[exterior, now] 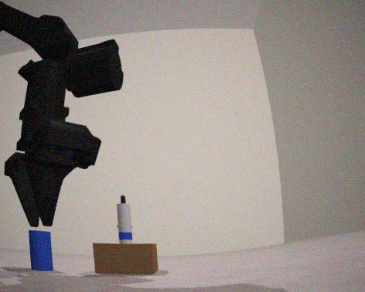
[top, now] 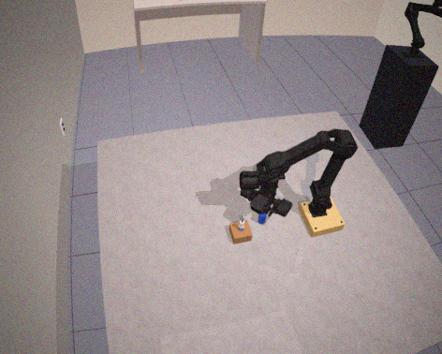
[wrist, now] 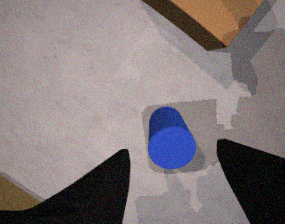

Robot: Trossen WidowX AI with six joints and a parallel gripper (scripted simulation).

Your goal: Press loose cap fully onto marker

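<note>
The blue cap is 30 mm below my gripper tip. Also, from my gripper tip: brown holder block (100 mm ahead, 50 mm to the left, 40 mm below).
</note>
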